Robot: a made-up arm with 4 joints. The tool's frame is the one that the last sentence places.
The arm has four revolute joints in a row. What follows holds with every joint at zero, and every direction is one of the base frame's. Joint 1 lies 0.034 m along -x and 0.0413 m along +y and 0.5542 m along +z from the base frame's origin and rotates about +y. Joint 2 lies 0.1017 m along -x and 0.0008 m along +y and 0.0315 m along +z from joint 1 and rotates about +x. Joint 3 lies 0.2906 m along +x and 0.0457 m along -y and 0.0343 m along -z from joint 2 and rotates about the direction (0.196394, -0.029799, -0.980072). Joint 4 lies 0.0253 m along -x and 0.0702 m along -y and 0.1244 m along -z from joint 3 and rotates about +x. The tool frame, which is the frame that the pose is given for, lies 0.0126 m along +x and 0.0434 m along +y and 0.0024 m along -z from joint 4; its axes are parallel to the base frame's.
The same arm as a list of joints. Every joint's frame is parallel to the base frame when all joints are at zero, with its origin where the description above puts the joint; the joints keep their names.
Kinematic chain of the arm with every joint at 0, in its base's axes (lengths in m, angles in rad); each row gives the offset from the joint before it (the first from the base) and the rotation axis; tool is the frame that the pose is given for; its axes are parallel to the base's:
joint 1: xyz -0.0340 0.0413 0.5542 axis +y
joint 2: xyz -0.1017 0.0008 0.0315 axis +x
joint 3: xyz 0.2906 -0.0457 -0.0343 axis 0.196394 -0.029799 -0.980072
joint 4: xyz -0.0253 -0.0702 -0.1244 axis +x
tool: xyz 0.0126 0.0434 -0.0024

